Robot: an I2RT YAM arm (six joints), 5 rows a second.
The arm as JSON. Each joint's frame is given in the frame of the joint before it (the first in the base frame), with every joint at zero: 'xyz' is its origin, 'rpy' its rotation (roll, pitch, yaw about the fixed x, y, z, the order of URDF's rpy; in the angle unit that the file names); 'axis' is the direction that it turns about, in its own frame. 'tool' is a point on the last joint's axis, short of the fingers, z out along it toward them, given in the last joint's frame.
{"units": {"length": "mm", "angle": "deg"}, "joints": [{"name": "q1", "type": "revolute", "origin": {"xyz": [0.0, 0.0, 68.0], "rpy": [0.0, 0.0, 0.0]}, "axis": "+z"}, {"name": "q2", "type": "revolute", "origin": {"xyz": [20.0, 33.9, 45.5], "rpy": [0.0, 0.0, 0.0]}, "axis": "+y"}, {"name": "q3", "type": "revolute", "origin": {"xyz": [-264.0, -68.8, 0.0], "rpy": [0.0, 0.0, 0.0]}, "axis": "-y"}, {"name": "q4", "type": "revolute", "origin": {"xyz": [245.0, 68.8, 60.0], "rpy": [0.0, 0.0, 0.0]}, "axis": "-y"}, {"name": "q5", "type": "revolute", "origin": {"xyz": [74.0, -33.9, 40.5], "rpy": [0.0, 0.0, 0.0]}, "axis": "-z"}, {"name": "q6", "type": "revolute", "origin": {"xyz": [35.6, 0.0, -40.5], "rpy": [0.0, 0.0, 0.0]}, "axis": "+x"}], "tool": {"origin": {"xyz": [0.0, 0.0, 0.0], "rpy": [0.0, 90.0, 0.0]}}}
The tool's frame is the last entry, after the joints.
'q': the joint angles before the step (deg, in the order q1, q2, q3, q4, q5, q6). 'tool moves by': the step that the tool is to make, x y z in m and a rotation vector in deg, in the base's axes. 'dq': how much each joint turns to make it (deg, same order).
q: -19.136 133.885 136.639 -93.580 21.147 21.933
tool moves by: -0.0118 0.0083 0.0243 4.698 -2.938 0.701
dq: 0.106 -3.435 0.093 -2.084 -5.399 -0.638
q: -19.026 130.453 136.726 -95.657 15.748 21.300
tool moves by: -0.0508 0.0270 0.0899 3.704 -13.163 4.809
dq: 0.616 -13.702 -0.063 -1.662 -8.152 -3.339
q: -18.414 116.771 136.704 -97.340 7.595 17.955
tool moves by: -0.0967 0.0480 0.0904 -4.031 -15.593 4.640
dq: 3.075 -20.096 -3.877 0.022 -1.183 -1.251
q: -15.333 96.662 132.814 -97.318 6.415 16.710
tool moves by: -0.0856 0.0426 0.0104 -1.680 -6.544 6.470
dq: 6.136 -20.269 -16.938 3.465 0.031 -0.425
